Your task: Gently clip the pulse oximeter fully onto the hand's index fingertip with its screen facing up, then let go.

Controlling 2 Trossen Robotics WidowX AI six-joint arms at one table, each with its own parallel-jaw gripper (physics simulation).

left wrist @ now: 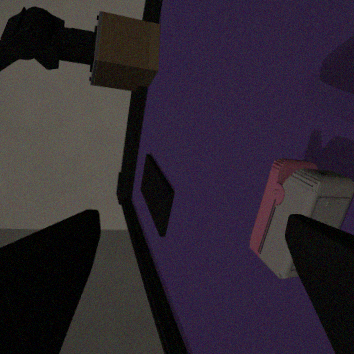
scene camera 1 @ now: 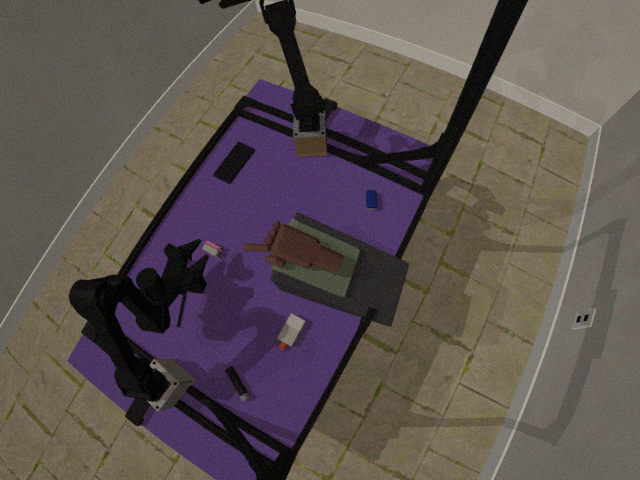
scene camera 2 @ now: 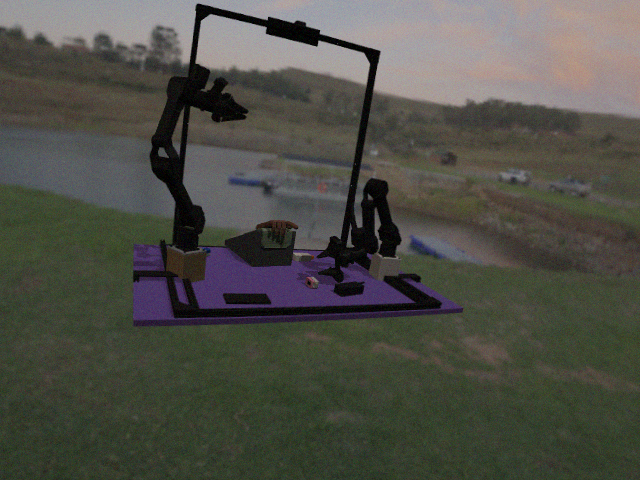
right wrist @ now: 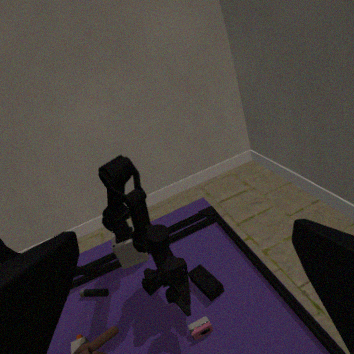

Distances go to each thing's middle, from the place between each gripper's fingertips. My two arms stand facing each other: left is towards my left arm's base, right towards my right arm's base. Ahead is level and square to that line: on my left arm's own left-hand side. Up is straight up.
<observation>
I see the pulse oximeter (left wrist: 293, 186) 70 mm below my left hand, 20 mm to the right of it and 10 mm ahead of it. The rest, counted from my left hand: dark grey block (scene camera 1: 378, 279) 380 mm behind, 120 mm to the right, 40 mm below.
My right hand is 590 mm above the pulse oximeter and 330 mm to the right of it. From my right hand the other things lie so: dark grey block 560 mm below, 380 mm behind, 230 mm to the left.
</observation>
